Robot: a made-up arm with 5 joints.
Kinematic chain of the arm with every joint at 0, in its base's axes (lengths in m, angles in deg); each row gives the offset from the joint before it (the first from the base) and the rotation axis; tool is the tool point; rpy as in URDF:
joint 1: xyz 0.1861 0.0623 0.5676 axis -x
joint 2: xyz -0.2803 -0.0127 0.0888 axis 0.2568 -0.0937 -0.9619
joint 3: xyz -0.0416 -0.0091 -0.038 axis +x
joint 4: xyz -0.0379 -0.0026 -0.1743 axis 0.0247 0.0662 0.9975
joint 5: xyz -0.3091 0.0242 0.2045 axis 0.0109 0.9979 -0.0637
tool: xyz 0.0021 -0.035 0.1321 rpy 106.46 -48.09 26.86
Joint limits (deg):
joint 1: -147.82..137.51
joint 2: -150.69..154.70
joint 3: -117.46..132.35
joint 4: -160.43..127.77
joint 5: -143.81..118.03
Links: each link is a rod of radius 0.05 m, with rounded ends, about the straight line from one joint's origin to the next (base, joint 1, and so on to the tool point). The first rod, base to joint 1, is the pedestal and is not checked.
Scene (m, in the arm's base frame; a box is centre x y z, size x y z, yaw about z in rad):
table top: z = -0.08
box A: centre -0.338 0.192 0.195 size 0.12 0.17 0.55 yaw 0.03
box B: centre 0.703 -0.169 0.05 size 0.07 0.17 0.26 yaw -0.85
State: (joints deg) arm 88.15 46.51 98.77 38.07 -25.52
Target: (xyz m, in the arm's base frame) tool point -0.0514 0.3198 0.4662
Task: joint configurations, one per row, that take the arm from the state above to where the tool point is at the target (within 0.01 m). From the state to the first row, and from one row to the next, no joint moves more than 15 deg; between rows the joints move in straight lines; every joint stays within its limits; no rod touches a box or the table.
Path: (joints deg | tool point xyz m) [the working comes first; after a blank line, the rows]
Joints at the target: 0.96 88.46 131.50 35.67 42.93
Straight joint move there: touches box A.

1: 76.61 58.02 104.82 38.57 -15.13 | -0.3112 -0.0916 0.2787
2: 65.07 69.52 110.87 39.07 -4.74 | -0.2242 0.0013 0.2242
3: 53.54 81.03 116.92 39.57 5.64 | -0.1332 0.1003 0.2196
4: 40.39 82.89 120.56 38.60 14.97 | -0.1126 0.1823 0.2568
5: 27.25 84.74 124.21 37.62 24.29 | -0.0919 0.2490 0.3139
6: 14.11 86.60 127.86 36.64 33.61 | -0.0714 0.2958 0.3857
7: 0.96 88.46 131.50 35.67 42.93 | -0.0514 0.3198 0.4662

